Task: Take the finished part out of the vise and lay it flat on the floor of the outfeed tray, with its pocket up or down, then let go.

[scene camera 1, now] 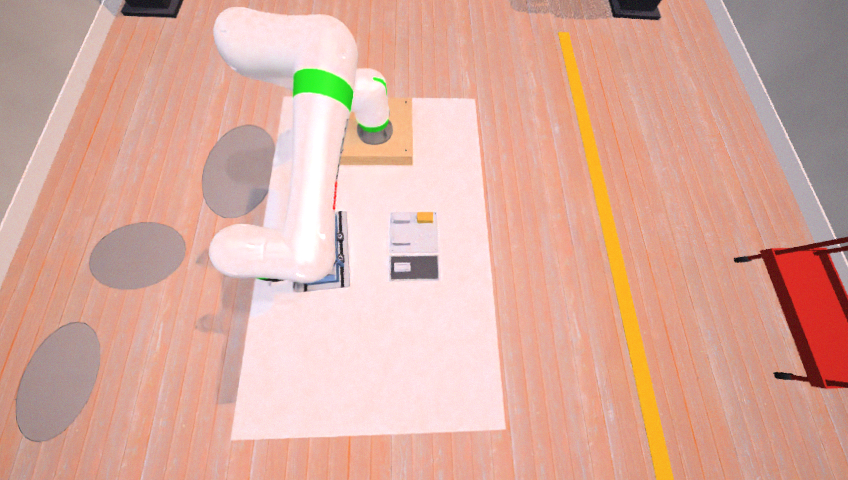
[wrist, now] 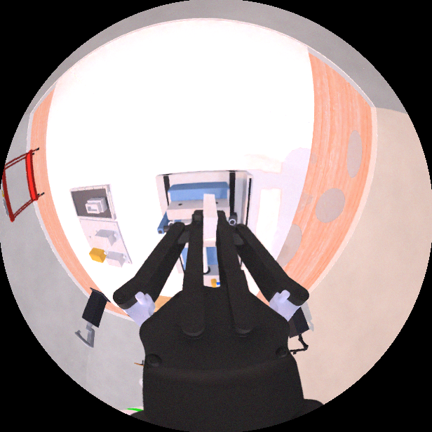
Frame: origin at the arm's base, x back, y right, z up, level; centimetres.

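Where they show: arm's base, link origin: (scene camera 1: 375,130).
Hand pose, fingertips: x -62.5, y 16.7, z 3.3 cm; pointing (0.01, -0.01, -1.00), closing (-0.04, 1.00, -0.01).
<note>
Things, the pixels of their top centre, and the offset from my fingertips.
- vise, top centre: (scene camera 1: 314,243) dz +0.2, dx +11.9, dy +0.4 cm
- light grey block, top centre: (scene camera 1: 402,266) dz -5.6, dx +5.8, dy -30.1 cm
- orange block, top centre: (scene camera 1: 425,216) dz -5.3, dx +25.7, dy -38.3 cm
My gripper (wrist: 208,203) is shut, with its light fingertips together and nothing between them. In the wrist view the fingers stand in front of the vise (wrist: 198,190) (scene camera 1: 329,278), which has blue and light grey jaws. In the scene view the arm hides the gripper and much of the vise. I cannot make out a part in the vise; the fingers cover its middle. A dark-floored tray (scene camera 1: 426,267) (wrist: 82,196) stands beside the vise. A light grey block (scene camera 1: 402,267) (wrist: 96,205) with a recess visible on top lies inside it.
A light tray (scene camera 1: 416,233) (wrist: 91,226) adjoins the dark-floored one and holds pale blocks and an orange block (scene camera 1: 424,217) (wrist: 97,255). The arm stands on a wooden base (scene camera 1: 377,160). A red cart (scene camera 1: 815,297) (wrist: 31,175) stands farther off, beyond a yellow floor line (scene camera 1: 606,220).
</note>
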